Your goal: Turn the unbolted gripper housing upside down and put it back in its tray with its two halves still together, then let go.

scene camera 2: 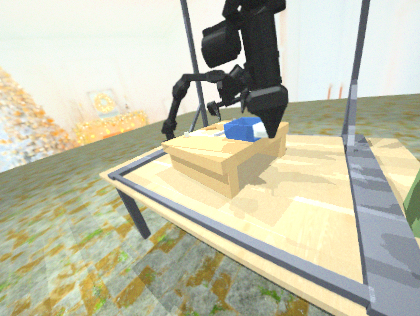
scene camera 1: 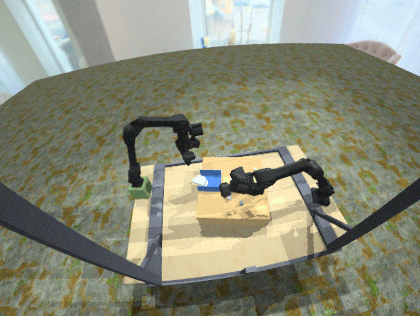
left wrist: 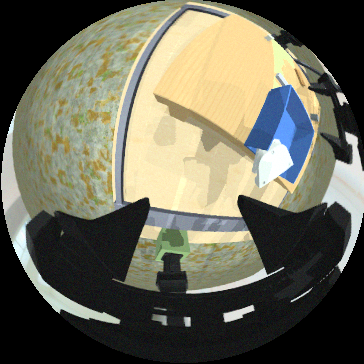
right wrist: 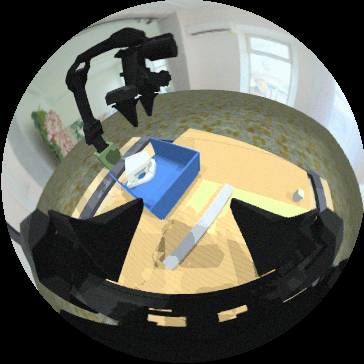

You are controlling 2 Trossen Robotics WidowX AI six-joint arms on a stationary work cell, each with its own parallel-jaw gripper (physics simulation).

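Places are measured from the left arm's base along level axes (x right, y back, z down), in metres.
Where they show: left gripper, fingertip midpoint: (scene camera 2: 271, 129) (left wrist: 193, 200) (right wrist: 143, 120); right gripper, fingertip midpoint: (scene camera 2: 230, 116) (scene camera 1: 227, 181) (left wrist: 315, 108) (right wrist: 187, 202); left arm's base at its link origin: (scene camera 1: 137, 183) (left wrist: 171, 256) (right wrist: 102, 147); right arm's base at its link origin: (scene camera 1: 320, 195).
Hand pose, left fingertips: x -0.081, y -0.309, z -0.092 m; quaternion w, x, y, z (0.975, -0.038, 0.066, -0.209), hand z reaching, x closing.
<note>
Each offset is from my left fingertips to the centre of the thing.
The white gripper housing {dy -0.081, dx +0.111, dz +0.037 m} (scene camera 1: 200, 180) (scene camera 2: 260, 131) (left wrist: 274, 164) (right wrist: 140, 167) sits tilted at one end of the blue tray {dy -0.136, dx +0.117, dz +0.036 m} (scene camera 2: 239, 131) (left wrist: 287, 107) (right wrist: 175, 185), partly above its rim. Its parts look together; the seam is too small to tell clearly. My left gripper (scene camera 1: 188, 159) (left wrist: 193, 200) (right wrist: 143, 120) is open and empty, high above and beyond the tray in scene camera 1. My right gripper (scene camera 1: 225, 190) (right wrist: 187, 202) is open and empty, above the stand on the tray's right in scene camera 1, apart from the housing.
The tray stands on a raised wooden stand (scene camera 1: 232, 212) (scene camera 2: 195, 145). A grey bar {dy -0.245, dx +0.152, dz +0.057 m} (right wrist: 200, 225) lies on it near the tray, under the right gripper. A small pale block {dy -0.395, dx +0.040, dz +0.052 m} (right wrist: 298, 195) and a grey block {dy -0.291, dx +0.253, dz +0.049 m} (scene camera 1: 241, 203) lie farther off. A green box {dy +0.308, dx +0.080, dz +0.145 m} (scene camera 1: 141, 189) is at the left arm's base.
</note>
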